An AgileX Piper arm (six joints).
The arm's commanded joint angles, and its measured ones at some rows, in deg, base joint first. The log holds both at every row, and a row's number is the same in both.
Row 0, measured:
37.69 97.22 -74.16 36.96 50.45 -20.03
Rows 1 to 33, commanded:
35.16 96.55 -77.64 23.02 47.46 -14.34
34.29 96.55 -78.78 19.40 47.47 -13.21
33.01 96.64 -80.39 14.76 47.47 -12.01
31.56 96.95 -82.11 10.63 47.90 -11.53
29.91 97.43 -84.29 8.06 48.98 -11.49
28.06 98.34 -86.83 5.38 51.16 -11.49
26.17 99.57 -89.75 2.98 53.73 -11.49
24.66 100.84 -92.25 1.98 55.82 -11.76
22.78 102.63 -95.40 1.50 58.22 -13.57
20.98 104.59 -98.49 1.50 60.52 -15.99
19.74 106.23 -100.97 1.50 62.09 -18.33
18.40 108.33 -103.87 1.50 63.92 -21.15
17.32 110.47 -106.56 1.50 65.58 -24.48
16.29 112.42 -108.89 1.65 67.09 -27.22
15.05 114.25 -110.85 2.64 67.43 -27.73
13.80 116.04 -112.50 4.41 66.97 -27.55
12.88 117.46 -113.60 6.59 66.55 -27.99
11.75 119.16 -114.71 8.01 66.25 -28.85
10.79 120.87 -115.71 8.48 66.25 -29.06
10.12 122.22 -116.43 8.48 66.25 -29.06
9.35 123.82 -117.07 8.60 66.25 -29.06
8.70 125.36 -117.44 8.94 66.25 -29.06
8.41 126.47 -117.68 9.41 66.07 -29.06
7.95 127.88 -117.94 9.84 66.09 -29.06
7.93 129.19 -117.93 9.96 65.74 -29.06
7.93 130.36 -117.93 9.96 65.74 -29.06
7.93 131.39 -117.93 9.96 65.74 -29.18
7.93 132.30 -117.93 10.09 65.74 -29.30
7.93 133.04 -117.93 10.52 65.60 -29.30
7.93 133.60 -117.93 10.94 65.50 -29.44
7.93 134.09 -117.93 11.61 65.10 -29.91
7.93 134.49 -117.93 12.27 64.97 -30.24
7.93 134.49 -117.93 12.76 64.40 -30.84
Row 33, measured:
8.12 133.80 -117.44 10.56 65.59 -28.91
